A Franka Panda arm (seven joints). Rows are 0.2 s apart.
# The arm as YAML. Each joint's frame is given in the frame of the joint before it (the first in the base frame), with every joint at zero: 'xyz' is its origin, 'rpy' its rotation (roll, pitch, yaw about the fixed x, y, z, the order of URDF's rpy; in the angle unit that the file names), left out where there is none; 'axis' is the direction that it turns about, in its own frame. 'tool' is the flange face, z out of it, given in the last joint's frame.
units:
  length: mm
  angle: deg
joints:
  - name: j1
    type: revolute
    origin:
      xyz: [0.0, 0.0, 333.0]
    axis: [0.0, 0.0, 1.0]
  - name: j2
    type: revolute
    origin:
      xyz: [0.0, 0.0, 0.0]
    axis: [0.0, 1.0, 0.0]
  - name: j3
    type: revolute
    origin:
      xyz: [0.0, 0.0, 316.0]
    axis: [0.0, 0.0, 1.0]
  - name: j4
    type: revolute
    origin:
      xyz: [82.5, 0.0, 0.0]
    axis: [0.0, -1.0, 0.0]
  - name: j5
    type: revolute
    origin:
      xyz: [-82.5, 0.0, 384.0]
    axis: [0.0, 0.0, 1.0]
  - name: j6
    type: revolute
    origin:
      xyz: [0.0, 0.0, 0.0]
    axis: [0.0, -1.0, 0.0]
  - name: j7
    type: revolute
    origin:
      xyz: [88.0, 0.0, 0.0]
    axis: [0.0, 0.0, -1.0]
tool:
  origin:
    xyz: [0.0, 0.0, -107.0]
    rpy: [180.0, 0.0, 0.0]
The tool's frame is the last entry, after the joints.
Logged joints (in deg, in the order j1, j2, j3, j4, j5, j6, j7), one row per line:
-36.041 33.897 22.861 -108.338 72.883 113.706 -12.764
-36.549 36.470 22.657 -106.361 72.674 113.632 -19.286
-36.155 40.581 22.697 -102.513 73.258 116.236 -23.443
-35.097 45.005 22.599 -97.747 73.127 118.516 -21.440
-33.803 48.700 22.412 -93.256 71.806 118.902 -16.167
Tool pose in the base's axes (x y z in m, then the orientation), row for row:
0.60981 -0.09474 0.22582 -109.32 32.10 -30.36
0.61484 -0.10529 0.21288 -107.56 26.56 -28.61
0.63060 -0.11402 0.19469 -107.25 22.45 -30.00
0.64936 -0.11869 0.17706 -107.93 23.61 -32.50
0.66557 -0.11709 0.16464 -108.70 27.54 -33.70
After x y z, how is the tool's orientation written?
As angles about the fixed x, y, z axes (roll, pitch, yaw), in degrees.
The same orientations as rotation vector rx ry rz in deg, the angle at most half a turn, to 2 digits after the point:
-95.11 47.85 9.59
-96.48 43.18 4.97
-97.26 41.92 0.11
-96.50 44.78 -0.31
-95.07 48.07 2.80

